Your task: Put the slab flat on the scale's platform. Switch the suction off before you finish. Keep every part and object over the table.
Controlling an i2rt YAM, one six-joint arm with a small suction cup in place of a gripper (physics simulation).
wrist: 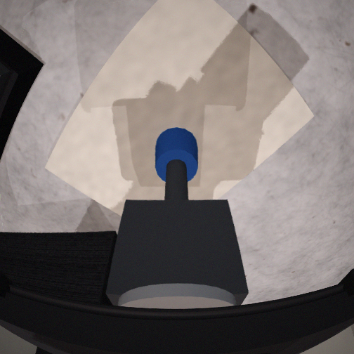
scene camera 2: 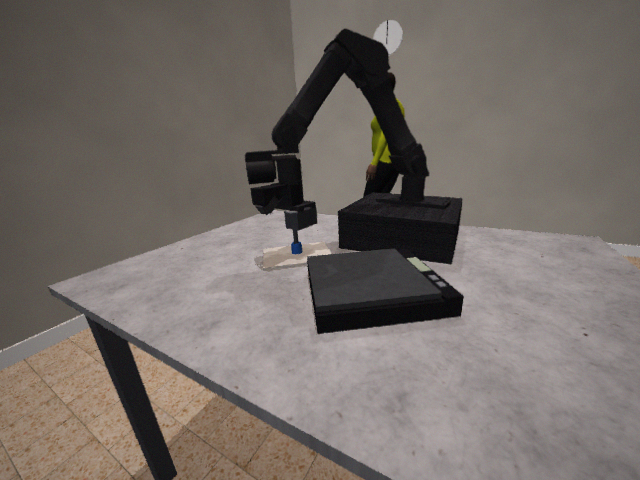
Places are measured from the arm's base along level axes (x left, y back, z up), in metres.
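Pixels of known places: hand, its tool point: (scene camera 2: 297, 255); arm's base, origin of its link: (scene camera 2: 411, 202).
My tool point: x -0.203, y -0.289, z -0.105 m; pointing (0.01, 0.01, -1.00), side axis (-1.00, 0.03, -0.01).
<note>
Ahead of a thing's pixels: the offset from my tool point to its top centre.
The slab @(dz +0.011, dx +0.004, dy -0.006 m) (scene camera 2: 276, 257) (wrist: 90, 145) is thin, cream and square. It lies flat on the table, left of and behind the scale, with arm shadows across it. My suction cup (scene camera 2: 296, 251) (wrist: 176, 142) is blue and points straight down. It is on the slab's top near the middle, with the suction on. The black scale @(dz +0.045, dx +0.251, dy -0.066 m) (scene camera 2: 387, 315) stands beside the slab. Its flat dark grey platform @(dz +0.045, dx +0.238, dy -0.077 m) (scene camera 2: 369, 279) has no object on it. In the wrist view part of the scale (wrist: 22, 75) shows at the left edge. The slab's near corner is hidden behind the gripper body in the wrist view.
The black base block (scene camera 2: 398, 232) (wrist: 55, 260) carries the arm behind the scale. The scale's display @(dz +0.040, dx +0.311, dy +0.019 m) (scene camera 2: 418, 265) and buttons are on its right side. The table's front left edge (scene camera 2: 206, 382) runs diagonally across the scene view. A person in yellow (scene camera 2: 381, 142) stands behind the arm.
</note>
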